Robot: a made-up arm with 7 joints. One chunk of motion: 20 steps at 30 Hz.
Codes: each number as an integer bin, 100 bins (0 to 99) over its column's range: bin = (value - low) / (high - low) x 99, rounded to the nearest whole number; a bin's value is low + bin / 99 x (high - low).
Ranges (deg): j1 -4..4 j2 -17..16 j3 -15..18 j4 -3..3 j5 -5..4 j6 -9..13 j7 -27..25
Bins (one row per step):
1: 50 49 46 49 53 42 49
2: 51 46 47 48 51 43 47
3: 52 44 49 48 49 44 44
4: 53 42 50 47 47 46 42
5: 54 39 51 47 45 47 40
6: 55 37 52 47 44 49 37
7: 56 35 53 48 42 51 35
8: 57 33 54 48 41 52 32
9: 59 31 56 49 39 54 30
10: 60 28 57 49 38 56 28
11: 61 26 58 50 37 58 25
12: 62 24 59 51 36 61 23
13: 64 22 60 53 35 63 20
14: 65 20 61 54 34 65 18
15: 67 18 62 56 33 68 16
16: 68 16 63 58 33 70 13
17: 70 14 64 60 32 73 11
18: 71 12 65 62 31 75 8
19: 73 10 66 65 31 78 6
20: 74 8 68 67 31 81 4
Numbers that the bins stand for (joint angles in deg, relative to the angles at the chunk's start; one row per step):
1: 0.04 -0.67 0.33 -0.03 -0.18 0.33 -1.26
2: 0.12 -1.67 0.67 -0.09 -0.36 0.56 -2.31
3: 0.20 -2.33 1.33 -0.09 -0.55 0.78 -3.89
4: 0.28 -3.00 1.67 -0.15 -0.73 1.22 -4.94
5: 0.36 -4.00 2.00 -0.15 -0.91 1.44 -5.99
6: 0.44 -4.67 2.33 -0.15 -1.00 1.89 -7.57
7: 0.53 -5.33 2.67 -0.09 -1.18 2.33 -8.62
8: 0.61 -6.00 3.00 -0.09 -1.27 2.56 -10.19
9: 0.77 -6.67 3.67 -0.03 -1.45 3.00 -11.24
10: 0.85 -7.67 4.00 -0.03 -1.55 3.44 -12.29
11: 0.93 -8.33 4.33 0.03 -1.64 3.89 -13.87
12: 1.01 -9.00 4.67 0.09 -1.73 4.56 -14.92
13: 1.17 -9.67 5.00 0.21 -1.82 5.00 -16.49
14: 1.25 -10.33 5.33 0.27 -1.91 5.44 -17.55
15: 1.41 -11.00 5.67 0.39 -2.00 6.11 -18.60
16: 1.49 -11.67 6.00 0.52 -2.00 6.56 -20.17
17: 1.66 -12.33 6.33 0.64 -2.09 7.22 -21.22
18: 1.74 -13.00 6.67 0.76 -2.18 7.67 -22.80
19: 1.90 -13.67 7.00 0.94 -2.18 8.33 -23.85
20: 1.98 -14.33 7.67 1.06 -2.18 9.00 -24.90

